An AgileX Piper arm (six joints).
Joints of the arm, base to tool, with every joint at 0 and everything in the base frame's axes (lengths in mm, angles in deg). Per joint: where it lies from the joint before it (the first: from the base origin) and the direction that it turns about. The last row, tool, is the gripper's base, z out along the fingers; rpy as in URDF.
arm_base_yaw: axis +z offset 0 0 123
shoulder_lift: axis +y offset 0 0 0
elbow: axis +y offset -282.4 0 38.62
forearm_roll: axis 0.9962 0 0.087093 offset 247.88 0 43.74
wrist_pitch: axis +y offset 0 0 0
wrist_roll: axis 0.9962 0 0.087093 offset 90.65 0 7.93
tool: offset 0 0 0 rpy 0 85.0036 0
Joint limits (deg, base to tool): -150..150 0..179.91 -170..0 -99.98..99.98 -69.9..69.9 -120..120
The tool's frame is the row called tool.
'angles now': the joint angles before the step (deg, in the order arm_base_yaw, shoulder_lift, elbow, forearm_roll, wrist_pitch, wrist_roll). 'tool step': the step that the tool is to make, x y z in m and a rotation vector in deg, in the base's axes. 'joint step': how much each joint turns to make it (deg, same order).
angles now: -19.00 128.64 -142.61 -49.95 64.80 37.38
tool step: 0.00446 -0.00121 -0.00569 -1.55 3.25 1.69
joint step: 0.05 0.98 -0.37 -0.43 -0.56 -3.34
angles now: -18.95 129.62 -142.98 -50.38 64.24 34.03
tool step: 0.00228 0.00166 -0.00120 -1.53 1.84 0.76
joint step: 0.38 0.34 -0.07 -1.14 -0.16 -1.55
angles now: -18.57 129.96 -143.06 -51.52 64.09 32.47
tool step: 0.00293 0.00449 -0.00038 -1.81 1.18 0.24
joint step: 0.81 0.29 0.00 -2.03 0.08 -0.31
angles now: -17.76 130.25 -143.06 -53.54 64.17 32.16
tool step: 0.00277 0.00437 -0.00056 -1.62 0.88 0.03
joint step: 0.78 0.30 0.00 -1.97 0.16 0.06
